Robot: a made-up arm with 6 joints.
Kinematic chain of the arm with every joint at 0, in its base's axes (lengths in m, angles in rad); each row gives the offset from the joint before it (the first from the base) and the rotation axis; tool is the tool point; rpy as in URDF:
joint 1: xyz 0 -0.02 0.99 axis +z
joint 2: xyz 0.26 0.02 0 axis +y
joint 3: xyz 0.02 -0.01 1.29 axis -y
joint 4: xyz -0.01 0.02 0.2 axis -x
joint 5: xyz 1.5 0 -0.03 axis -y
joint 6: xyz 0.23 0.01 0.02 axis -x
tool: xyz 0 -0.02 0 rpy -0.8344 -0.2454 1.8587
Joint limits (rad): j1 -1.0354..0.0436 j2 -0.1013..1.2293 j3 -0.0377..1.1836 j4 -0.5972..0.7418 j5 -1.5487..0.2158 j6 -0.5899..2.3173
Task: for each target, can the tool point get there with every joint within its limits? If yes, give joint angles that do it. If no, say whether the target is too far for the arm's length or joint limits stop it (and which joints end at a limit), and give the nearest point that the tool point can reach.
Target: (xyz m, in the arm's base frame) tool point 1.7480 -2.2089 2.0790
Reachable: yes | joints -0.8719 0.8443 1.0159 0.4759 -1.3364 1.7413
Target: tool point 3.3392 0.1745 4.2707
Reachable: no: too far | nearest point 2.3125 0.1147 3.1769 | short by 1.501 m
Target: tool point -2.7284 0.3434 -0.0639
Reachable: no: joint limits stop it (at a limit: joint 1, joint 2, joint 3, joint 5, joint 6) | nearest point 0.8859 -1.7152 -0.0389 | short by 4.159 m
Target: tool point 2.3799 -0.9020 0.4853
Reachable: yes | joints -0.3445 1.0803 0.3374 0.2454 -1.3742 1.2619
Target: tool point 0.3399 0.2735 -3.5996
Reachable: no: too far | nearest point 1.9855 0.1136 -0.1781 | short by 3.800 m
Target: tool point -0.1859 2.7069 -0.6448
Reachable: no: joint limits stop it (at a limit: joint 1, joint 2, joint 3, joint 4, joint 5, joint 6) | nearest point 1.9285 0.2596 -0.0568 | short by 3.287 m
